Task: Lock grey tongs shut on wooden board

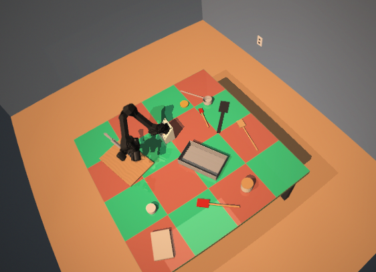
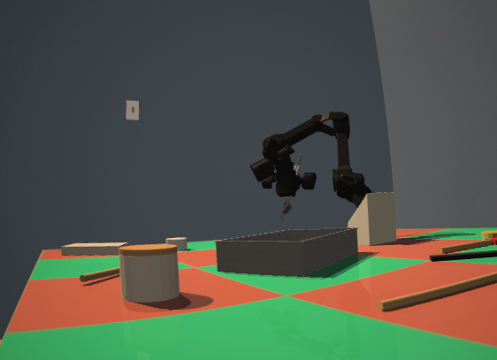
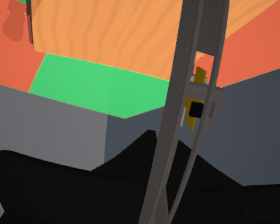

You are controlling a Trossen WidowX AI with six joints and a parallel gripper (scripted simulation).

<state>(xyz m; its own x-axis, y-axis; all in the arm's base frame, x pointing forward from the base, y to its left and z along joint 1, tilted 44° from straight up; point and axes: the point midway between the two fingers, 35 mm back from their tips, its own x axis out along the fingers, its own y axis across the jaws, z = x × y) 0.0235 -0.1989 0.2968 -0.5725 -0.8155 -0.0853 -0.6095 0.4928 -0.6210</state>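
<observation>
Right now the yellow mark is 40 mm ahead of my gripper tip and 30 mm to the left of it. Also, from my gripper tip: roasting tin 330 mm ahead, 460 mm to the left, 130 mm below; then cream cylinder 440 mm ahead, 20 mm to the right, 140 mm below; then wooden board 150 mm below.
</observation>
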